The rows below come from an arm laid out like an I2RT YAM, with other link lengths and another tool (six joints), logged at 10 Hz.
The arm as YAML. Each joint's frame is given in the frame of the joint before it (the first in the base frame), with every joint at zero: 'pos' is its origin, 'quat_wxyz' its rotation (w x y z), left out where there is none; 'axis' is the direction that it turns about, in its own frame. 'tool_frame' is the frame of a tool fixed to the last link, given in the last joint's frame.
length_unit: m
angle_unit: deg
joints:
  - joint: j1
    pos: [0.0, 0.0, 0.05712]
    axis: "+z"
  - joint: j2
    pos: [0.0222, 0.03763, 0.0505]
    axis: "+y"
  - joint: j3
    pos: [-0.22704, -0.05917, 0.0]
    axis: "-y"
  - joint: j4
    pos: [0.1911, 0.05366, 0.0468]
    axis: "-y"
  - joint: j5
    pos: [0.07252, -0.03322, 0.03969]
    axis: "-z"
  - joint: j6
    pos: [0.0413, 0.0, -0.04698]
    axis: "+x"
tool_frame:
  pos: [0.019, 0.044, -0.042]
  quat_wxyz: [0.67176, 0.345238, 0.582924, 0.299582]
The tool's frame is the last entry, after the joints.
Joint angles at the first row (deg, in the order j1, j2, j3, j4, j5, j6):
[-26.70 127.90 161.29 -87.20 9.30 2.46]
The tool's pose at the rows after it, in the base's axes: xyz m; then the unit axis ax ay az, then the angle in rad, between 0 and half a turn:
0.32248, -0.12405, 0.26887, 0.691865, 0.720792, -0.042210, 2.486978
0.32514, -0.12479, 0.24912, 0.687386, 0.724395, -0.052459, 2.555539
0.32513, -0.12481, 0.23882, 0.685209, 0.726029, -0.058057, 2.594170
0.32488, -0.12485, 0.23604, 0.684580, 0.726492, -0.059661, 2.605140
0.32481, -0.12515, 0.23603, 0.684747, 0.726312, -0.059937, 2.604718
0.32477, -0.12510, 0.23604, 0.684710, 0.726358, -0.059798, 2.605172
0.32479, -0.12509, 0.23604, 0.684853, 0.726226, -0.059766, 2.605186
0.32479, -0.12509, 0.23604, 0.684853, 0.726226, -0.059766, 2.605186
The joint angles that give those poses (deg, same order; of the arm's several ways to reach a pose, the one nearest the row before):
[-27.07 127.89 153.64 -84.95 7.60 2.46]
[-26.96 127.89 147.17 -82.61 7.68 2.46]
[-26.96 127.90 143.90 -81.65 7.70 2.46]
[-26.98 127.89 143.02 -81.42 7.70 2.44]
[-27.03 127.90 143.02 -81.41 7.73 2.42]
[-27.03 127.90 143.02 -81.43 7.70 2.42]
[-27.03 127.89 143.02 -81.43 7.70 2.44]
[-27.03 127.89 143.02 -81.43 7.70 2.44]

